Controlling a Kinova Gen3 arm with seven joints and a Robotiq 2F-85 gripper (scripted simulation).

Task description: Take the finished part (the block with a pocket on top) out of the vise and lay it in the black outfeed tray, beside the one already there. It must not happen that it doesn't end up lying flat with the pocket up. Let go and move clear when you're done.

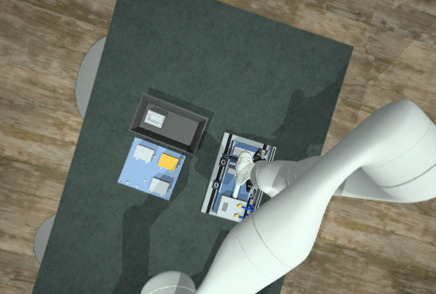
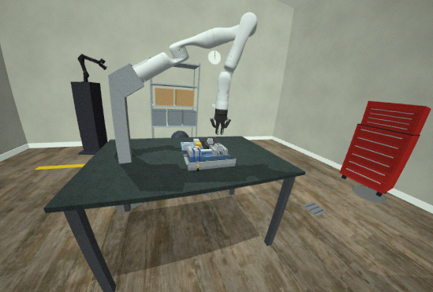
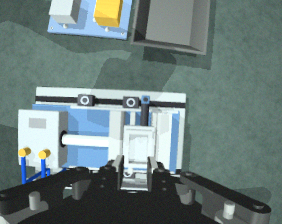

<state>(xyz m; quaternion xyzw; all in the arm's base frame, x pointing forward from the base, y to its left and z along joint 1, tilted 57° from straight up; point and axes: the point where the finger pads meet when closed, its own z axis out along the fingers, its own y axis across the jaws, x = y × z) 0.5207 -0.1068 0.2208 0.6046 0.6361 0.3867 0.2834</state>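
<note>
Right now the vise is 16 cm below my hand, 6 cm behind it and 1 cm to the right of it. From my hand the other things lie so: light blue fixture plate 27 cm to the left, 20 cm below, 17 cm behind; then orange block 23 cm to the left, 17 cm below, 12 cm behind.
</note>
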